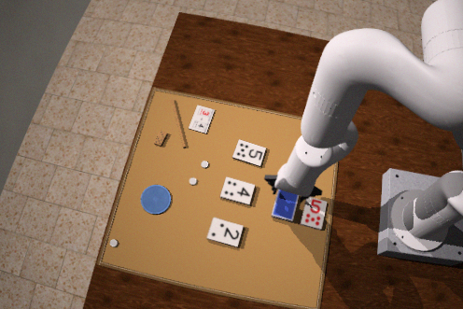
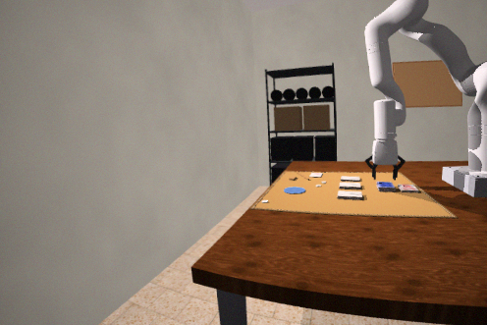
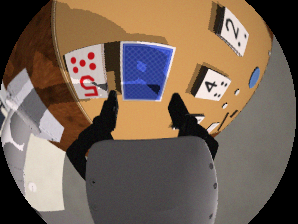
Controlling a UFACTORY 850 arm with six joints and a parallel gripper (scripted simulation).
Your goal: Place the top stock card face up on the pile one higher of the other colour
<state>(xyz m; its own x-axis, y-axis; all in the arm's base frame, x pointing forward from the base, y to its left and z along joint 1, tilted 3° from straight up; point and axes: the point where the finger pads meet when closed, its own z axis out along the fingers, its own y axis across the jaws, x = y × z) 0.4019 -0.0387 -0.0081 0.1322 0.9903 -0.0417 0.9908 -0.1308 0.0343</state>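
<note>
My gripper is now 3 cm to the right of the blue-backed card and 3 cm above it. From my hand the other things lie so: tan card cloth 17 cm ahead, 6 cm below, 1 cm to the left.
</note>
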